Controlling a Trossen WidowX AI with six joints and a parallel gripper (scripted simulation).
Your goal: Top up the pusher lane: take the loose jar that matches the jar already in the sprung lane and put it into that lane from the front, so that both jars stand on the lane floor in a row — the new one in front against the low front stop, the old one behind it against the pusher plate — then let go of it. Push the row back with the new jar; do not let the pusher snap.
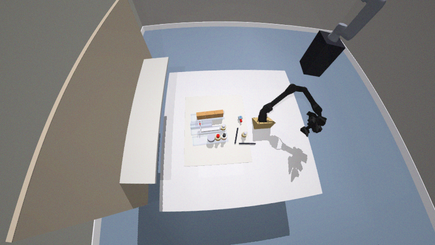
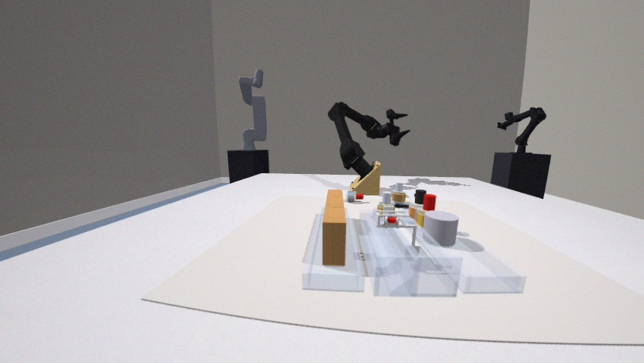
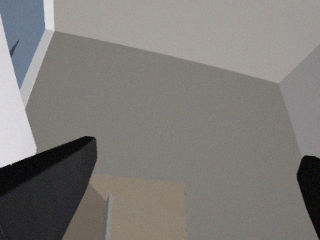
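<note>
The wide grey cylinder is 700 mm ahead of my gripper tip, 10 mm to the right of it and 270 mm below it. From my gripper tip the other things lie so: red mark: 790 mm ahead, 110 mm to the right, 230 mm below; then sprung lane: 760 mm ahead, 100 mm to the right, 280 mm below.
</note>
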